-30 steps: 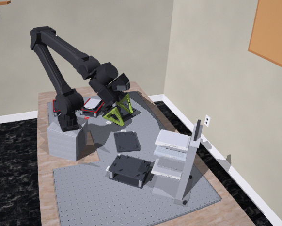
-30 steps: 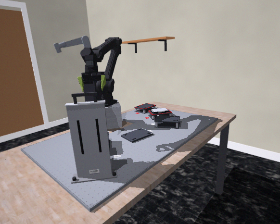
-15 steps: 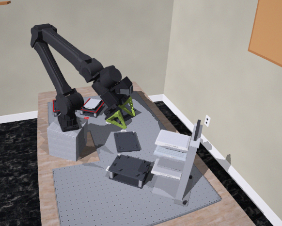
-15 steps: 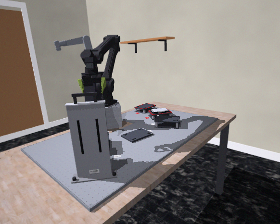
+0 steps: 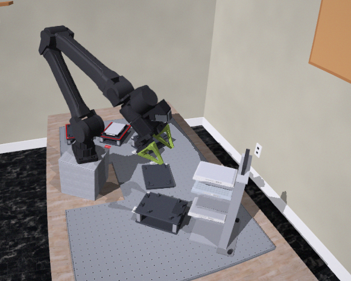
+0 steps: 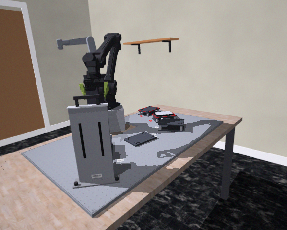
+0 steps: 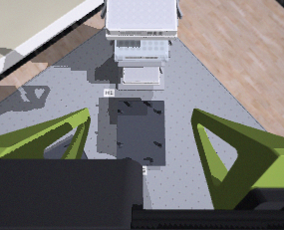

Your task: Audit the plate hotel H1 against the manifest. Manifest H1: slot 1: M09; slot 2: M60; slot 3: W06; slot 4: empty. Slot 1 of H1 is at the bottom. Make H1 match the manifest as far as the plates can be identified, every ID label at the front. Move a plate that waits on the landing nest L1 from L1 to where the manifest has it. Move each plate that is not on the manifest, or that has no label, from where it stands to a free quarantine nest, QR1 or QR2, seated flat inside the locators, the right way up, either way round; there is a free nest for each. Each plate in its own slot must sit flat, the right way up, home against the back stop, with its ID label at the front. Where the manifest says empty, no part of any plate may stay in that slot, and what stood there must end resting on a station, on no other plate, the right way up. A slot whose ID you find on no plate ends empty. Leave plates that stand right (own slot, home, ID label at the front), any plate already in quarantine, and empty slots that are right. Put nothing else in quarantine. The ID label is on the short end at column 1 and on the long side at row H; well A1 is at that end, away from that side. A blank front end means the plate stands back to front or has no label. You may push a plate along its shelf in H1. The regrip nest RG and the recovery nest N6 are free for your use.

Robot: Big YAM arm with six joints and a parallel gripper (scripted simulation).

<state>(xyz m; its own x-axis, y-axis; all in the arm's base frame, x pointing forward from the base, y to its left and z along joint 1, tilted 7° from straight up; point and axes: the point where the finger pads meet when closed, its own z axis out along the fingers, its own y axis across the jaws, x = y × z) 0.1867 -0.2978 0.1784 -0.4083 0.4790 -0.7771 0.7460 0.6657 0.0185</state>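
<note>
My gripper is now 110 mm short of the clear plate, 130 mm to the left of it and 80 mm above it. The rest, counted from my hand: hotel back panel (160 mm ahead, 190 mm to the right, 140 mm below); then h1 tag (150 mm ahead, 20 mm to the right, 300 mm below).
</note>
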